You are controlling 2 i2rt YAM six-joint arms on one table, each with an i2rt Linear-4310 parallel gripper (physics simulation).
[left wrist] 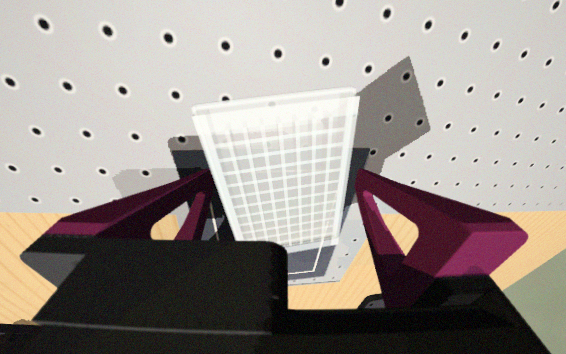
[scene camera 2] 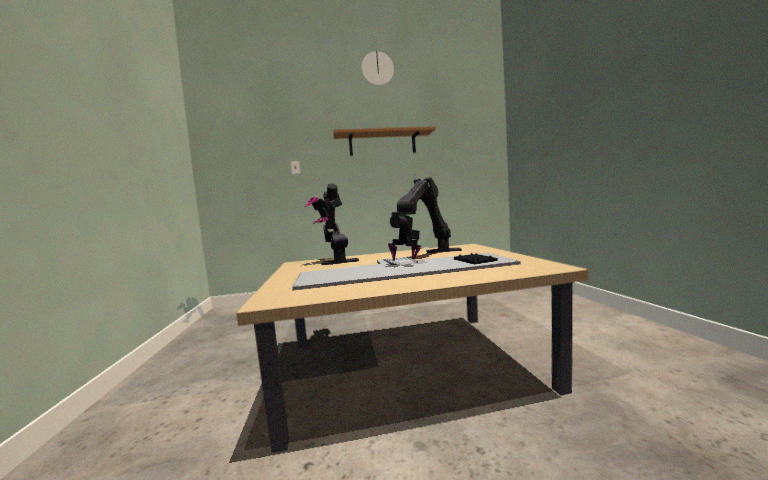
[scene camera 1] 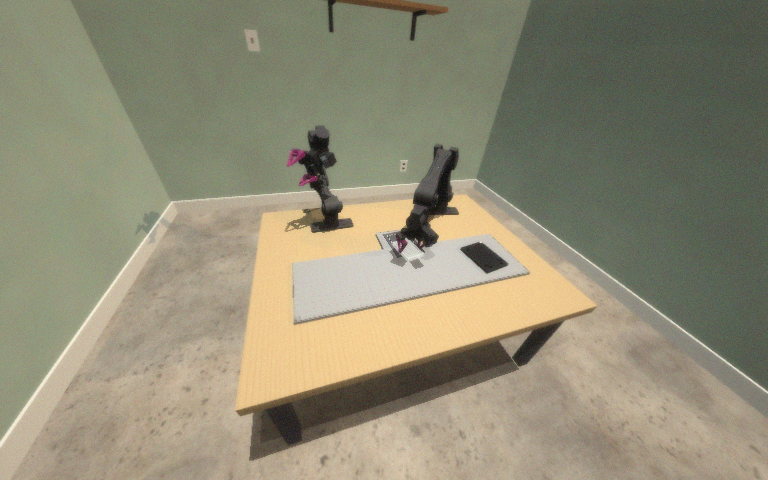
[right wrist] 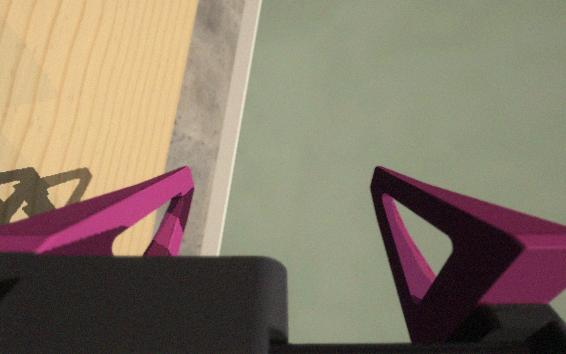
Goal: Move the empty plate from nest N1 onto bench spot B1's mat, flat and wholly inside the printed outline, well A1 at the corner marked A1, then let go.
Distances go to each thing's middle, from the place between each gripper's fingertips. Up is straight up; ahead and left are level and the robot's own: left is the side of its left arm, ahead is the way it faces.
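Labels:
My left gripper is 10 mm past the well plate (left wrist: 280, 162). There's a black pad (scene camera 1: 481, 255) that's 110 mm ahead of my left hand and 300 mm to the left of it, and a dark pad with printed outline (left wrist: 311, 263) that's 70 mm behind that hand and 10 mm below it.
As for my right hand, it's 22 cm short of the dark pad with printed outline, 42 cm to the right of it and 26 cm above it. Counting from that right hand, you'd find the well plate 27 cm ahead, 41 cm to the left and 25 cm below, and the black pad 40 cm ahead, 72 cm to the left and 25 cm below.

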